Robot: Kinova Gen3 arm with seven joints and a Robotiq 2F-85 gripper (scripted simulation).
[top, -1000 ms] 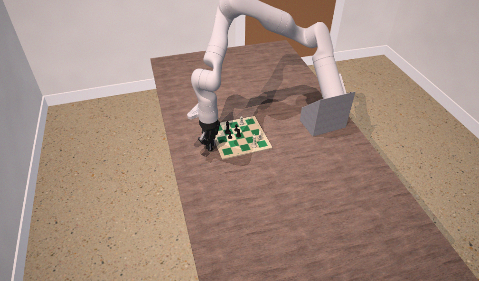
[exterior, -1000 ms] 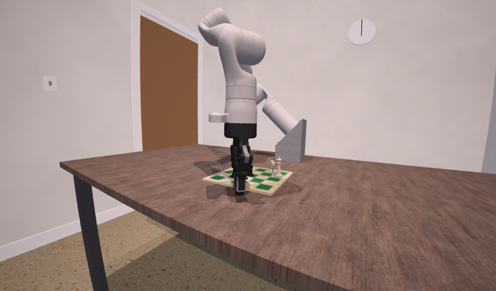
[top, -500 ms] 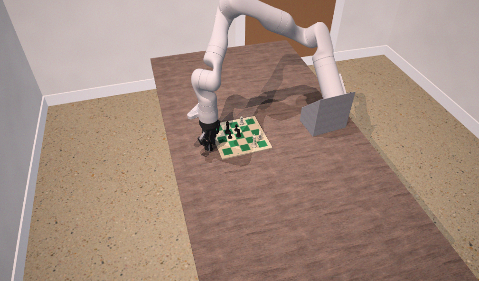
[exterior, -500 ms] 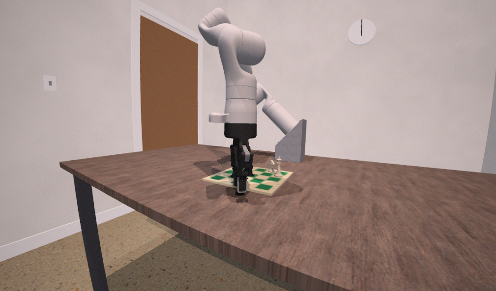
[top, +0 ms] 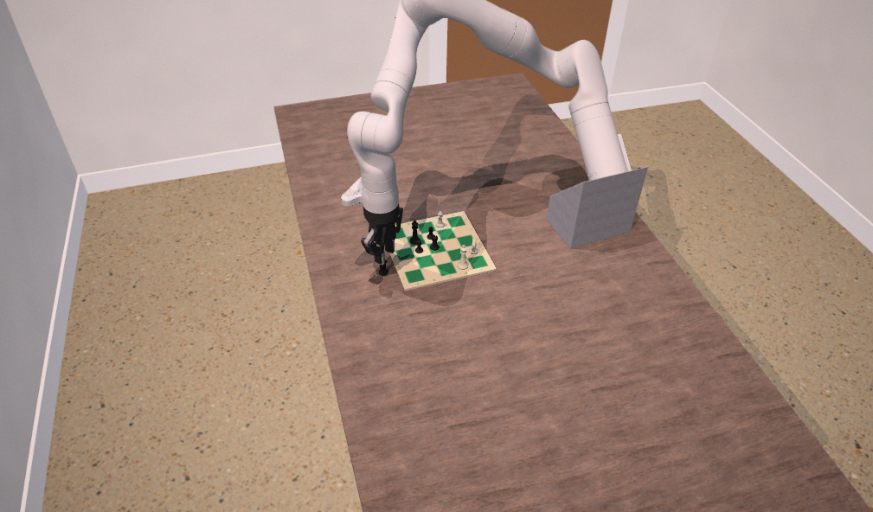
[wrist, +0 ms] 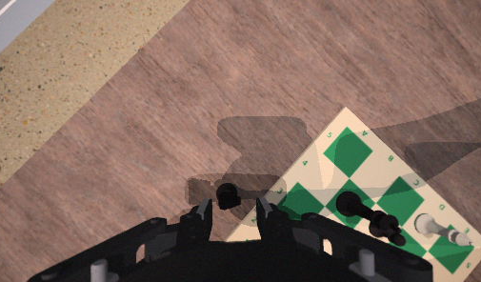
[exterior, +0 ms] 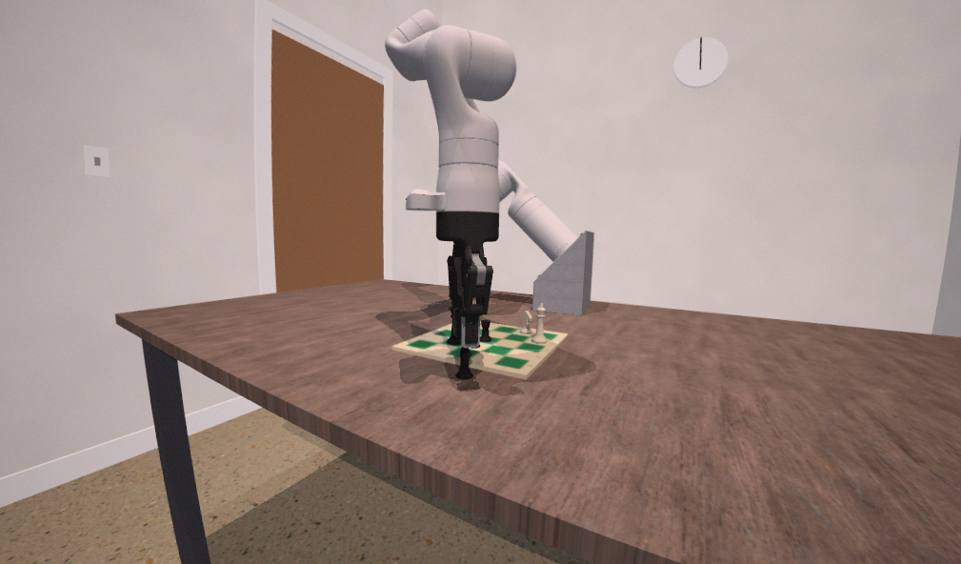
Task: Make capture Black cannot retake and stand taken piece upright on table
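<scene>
My gripper is now 10 cm past the black king, 7 cm to the left of it and 2 cm above it. From my hand the other things lie so: cream chessboard 14 cm behind, 3 cm to the right, 6 cm below; white pawn 18 cm behind, 10 cm to the right, 3 cm below.
</scene>
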